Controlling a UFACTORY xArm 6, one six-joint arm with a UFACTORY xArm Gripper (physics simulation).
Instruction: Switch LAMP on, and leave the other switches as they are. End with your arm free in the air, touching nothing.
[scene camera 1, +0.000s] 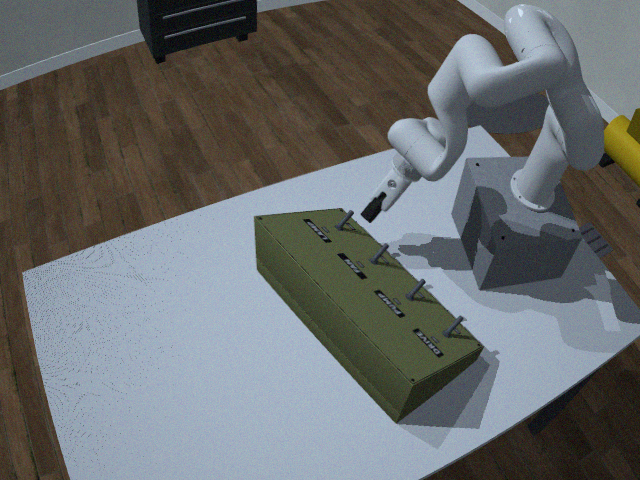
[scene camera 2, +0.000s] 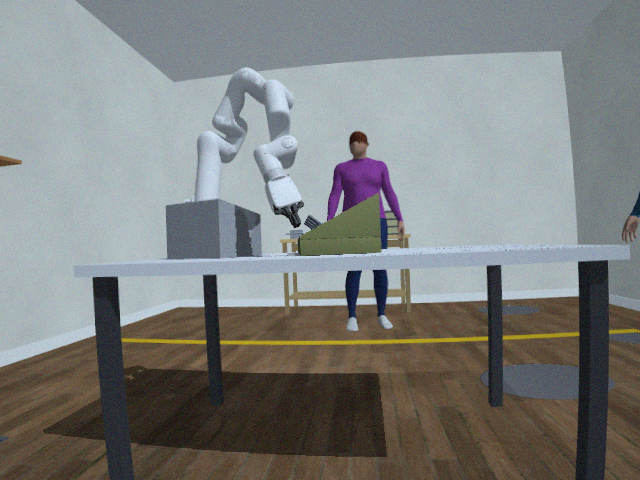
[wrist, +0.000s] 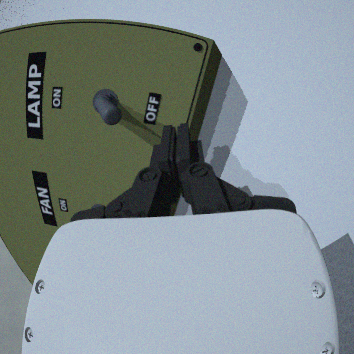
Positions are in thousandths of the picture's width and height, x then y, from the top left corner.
In view: the gripper (scene camera 2: 465, 472) and an olive sloped switch box (wrist: 191, 451).
The gripper shows as well in scene camera 1 (scene camera 1: 573, 453) and in the wrist view (wrist: 504, 403).
